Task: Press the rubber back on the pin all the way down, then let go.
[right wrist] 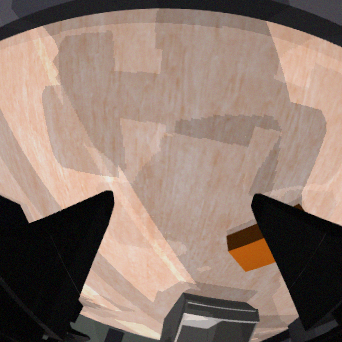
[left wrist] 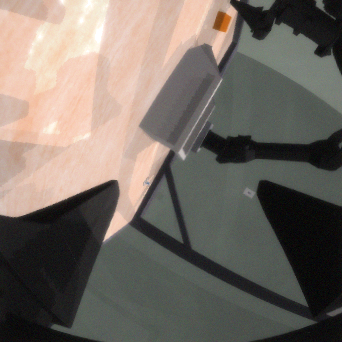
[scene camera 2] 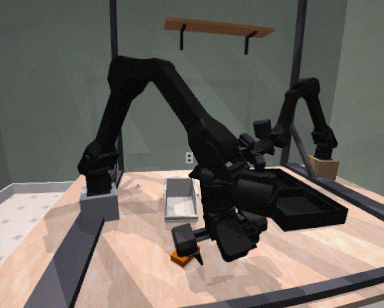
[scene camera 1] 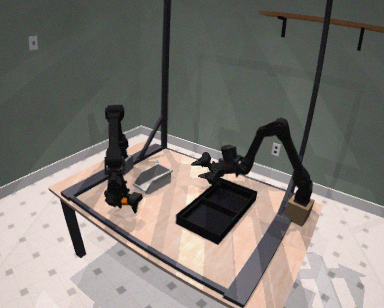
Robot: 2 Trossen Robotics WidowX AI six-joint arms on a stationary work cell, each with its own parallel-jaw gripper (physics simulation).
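Frame: origin at the left arm's base, x right, y ahead, z up, level; metres.
Where they show: left gripper, fingertip midpoint: (left wrist: 189,187) (scene camera 2: 226,164) (scene camera 1: 194,170); right gripper, fingertip midpoint: (right wrist: 184,199) (scene camera 2: 221,257) (scene camera 1: 128,210); left arm's base, origin of the base link: (scene camera 2: 322,158) (scene camera 1: 301,201); right arm's base, origin of the base link: (left wrist: 204,137) (scene camera 2: 98,190).
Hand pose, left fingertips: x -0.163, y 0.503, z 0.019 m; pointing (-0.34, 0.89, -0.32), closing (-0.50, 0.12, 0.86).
Note:
Things, the pixels of their top centre, and the offset from my left fingertips. "spot": a spot on its surface instead.
- orange block, middle of its top: (right wrist: 274,249) (scene camera 2: 185,250) (left wrist: 225,23) (scene camera 1: 122,200) dy +0.158, dx -0.328, dz -0.098 m
- small bluish thing, middle of its top: (left wrist: 148,183) (scene camera 2: 138,183) (scene camera 1: 157,160) dy +0.339, dx +0.063, dz -0.101 m
- grey open bin, surface spot: (left wrist: 175,105) (scene camera 1: 163,180) spot: dy +0.125, dx -0.089, dz -0.077 m
- black divided tray, middle of its top: (scene camera 2: 282,185) (scene camera 1: 220,202) dy -0.199, dx -0.051, dz -0.062 m
An orange block (scene camera 1: 124,201) (scene camera 2: 182,258) (left wrist: 222,21) (right wrist: 250,256) lies on the table below my right gripper. A small bluish thing (scene camera 1: 157,161) (scene camera 2: 138,185) (left wrist: 146,183) stands on the table beyond the grey bin; it is too small to tell whether it is the pin or whether a rubber back is on it. My right gripper (right wrist: 184,199) is open and empty, pointing down over the table; its right-hand finger in the right wrist view covers part of the block. My left gripper (scene camera 1: 197,170) (left wrist: 189,187) is open and empty, above the table behind the black tray.
A grey open bin (scene camera 1: 161,183) (scene camera 2: 181,218) (left wrist: 175,105) stands on the table, between the orange block and the small bluish thing. A black divided tray (scene camera 1: 196,231) (scene camera 2: 315,220) lies on the table. Dark frame rails run along the table's edges, with upright posts behind.

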